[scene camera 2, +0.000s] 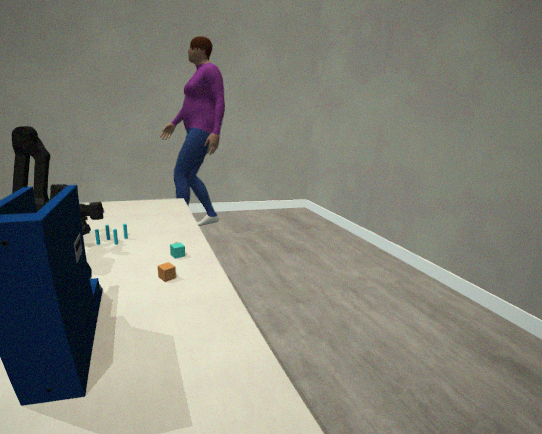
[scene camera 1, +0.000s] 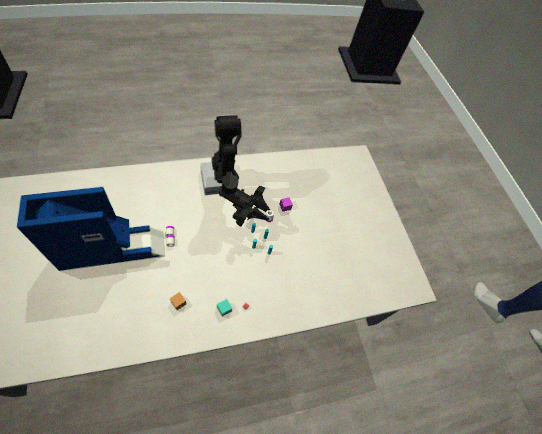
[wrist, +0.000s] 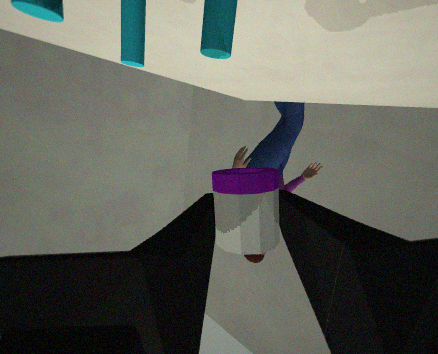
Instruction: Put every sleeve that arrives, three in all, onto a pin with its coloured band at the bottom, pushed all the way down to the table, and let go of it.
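My gripper is shut on a white sleeve. The sleeve is upright, its purple band on the table-facing end, and is held above the table beside the pins. Four bare teal pins stand in a group: one pin nearest the gripper, a second pin, a third pin and a fourth pin. Three pin tops show in the wrist view, including one pin. Two more sleeves lie end to end at the chute mouth, one sleeve behind the other sleeve.
A blue dispenser with a chute stands at the left. A magenta cube is close to the gripper. An orange cube, a teal cube and a small red cube lie towards the front. A person stands beyond the table.
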